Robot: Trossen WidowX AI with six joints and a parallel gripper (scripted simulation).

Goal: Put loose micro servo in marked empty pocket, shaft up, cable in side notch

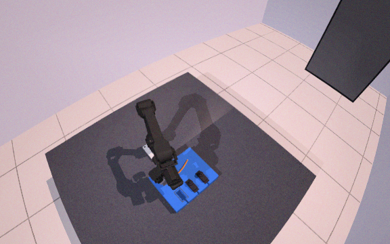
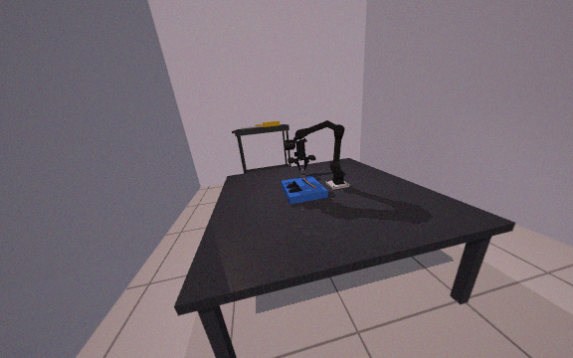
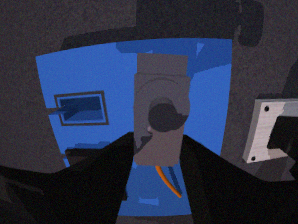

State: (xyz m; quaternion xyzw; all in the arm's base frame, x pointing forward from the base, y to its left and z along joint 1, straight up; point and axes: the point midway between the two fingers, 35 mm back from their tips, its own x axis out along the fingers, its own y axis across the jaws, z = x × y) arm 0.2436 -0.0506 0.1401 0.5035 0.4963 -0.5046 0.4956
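Right now my gripper tip is 100 mm above the blue deck, 70 mm to the right of it and 20 mm past it.
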